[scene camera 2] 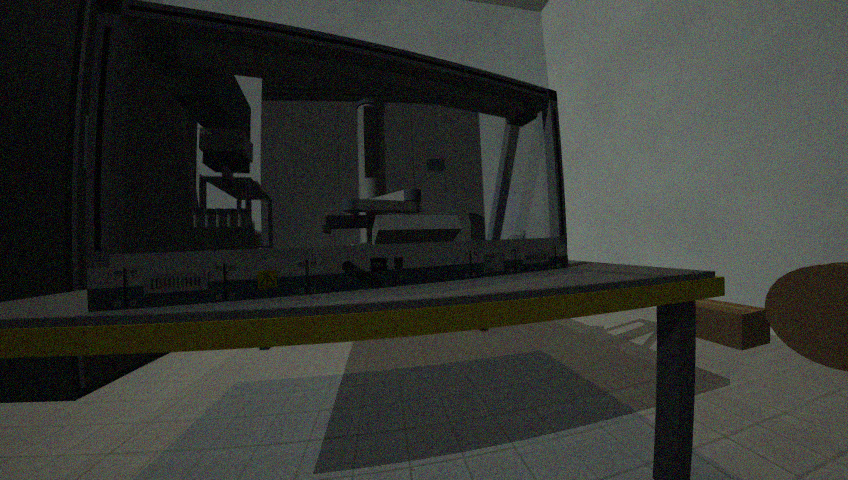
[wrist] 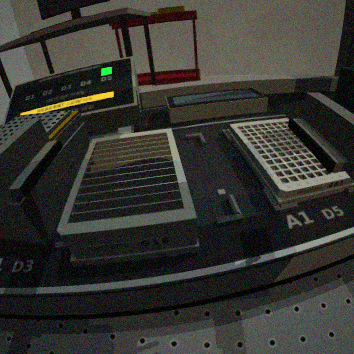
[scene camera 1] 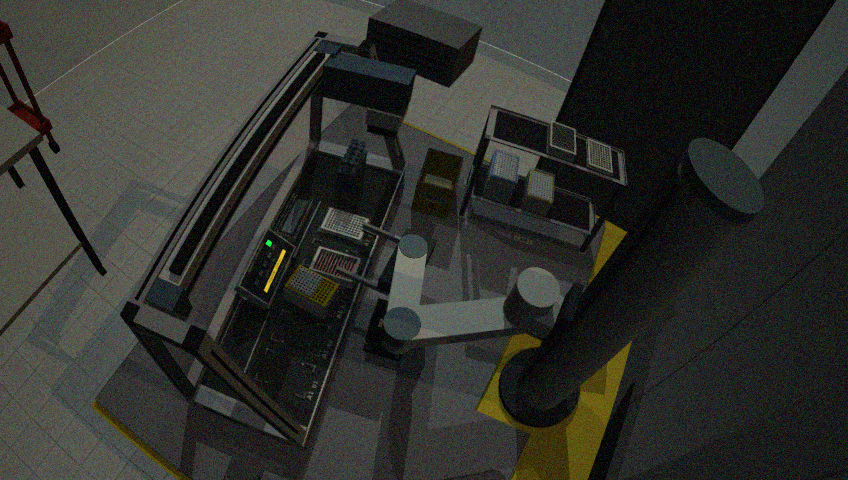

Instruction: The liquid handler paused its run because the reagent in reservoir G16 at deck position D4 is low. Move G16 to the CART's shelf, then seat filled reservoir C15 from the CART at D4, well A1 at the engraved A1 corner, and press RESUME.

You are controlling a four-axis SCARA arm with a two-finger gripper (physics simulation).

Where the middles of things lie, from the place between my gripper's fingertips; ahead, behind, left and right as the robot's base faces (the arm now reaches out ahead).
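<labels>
The long trough [wrist: 207, 110] is 40 mm to the right of my hand, and it is also 220 mm ahead of my hand and 70 mm below it.
</labels>
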